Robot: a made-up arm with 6 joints.
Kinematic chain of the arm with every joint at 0, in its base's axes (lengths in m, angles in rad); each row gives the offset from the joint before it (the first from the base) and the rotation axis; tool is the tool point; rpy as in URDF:
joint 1: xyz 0 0 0.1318 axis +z
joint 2: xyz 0 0 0 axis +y
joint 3: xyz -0.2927 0 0.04 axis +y
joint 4: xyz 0.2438 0 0.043 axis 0.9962 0 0.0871
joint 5: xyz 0 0 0 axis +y
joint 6: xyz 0.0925 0 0.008 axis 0.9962 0 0.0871
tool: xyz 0 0 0 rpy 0 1.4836 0
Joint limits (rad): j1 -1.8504..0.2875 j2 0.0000..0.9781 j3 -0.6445..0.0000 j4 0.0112..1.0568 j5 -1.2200..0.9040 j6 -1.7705..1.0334
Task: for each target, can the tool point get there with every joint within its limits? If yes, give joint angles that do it. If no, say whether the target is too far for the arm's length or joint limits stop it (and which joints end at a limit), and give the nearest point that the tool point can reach.
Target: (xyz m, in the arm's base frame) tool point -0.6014 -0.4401 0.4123
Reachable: no: too far | nearest point -0.1076 -0.1601 0.3747 | short by 0.569 m
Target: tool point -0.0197 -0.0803 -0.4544
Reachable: no: joint limits stop it (at a limit: joint 2, joint 3, joint 4) | nearest point -0.0112 -0.0458 0.1261 | short by 0.582 m
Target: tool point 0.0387 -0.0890 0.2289
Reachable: yes | joints -1.3450 0.7049 -0.3422 0.2868 0.7444 -1.3217
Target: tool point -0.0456 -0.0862 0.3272
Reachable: yes | joints -1.5620 0.5040 -0.2930 0.8953 -0.6954 -0.5943
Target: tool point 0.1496 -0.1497 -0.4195
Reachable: no: joint limits stop it (at a limit: joint 2, joint 3, joint 4) | nearest point 0.0463 -0.0463 0.1290 | short by 0.568 m
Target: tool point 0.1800 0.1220 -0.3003
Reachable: no: joint limits stop it (at a limit: joint 1, joint 2, joint 3) | nearest point 0.0635 0.0304 0.1309 | short by 0.456 m
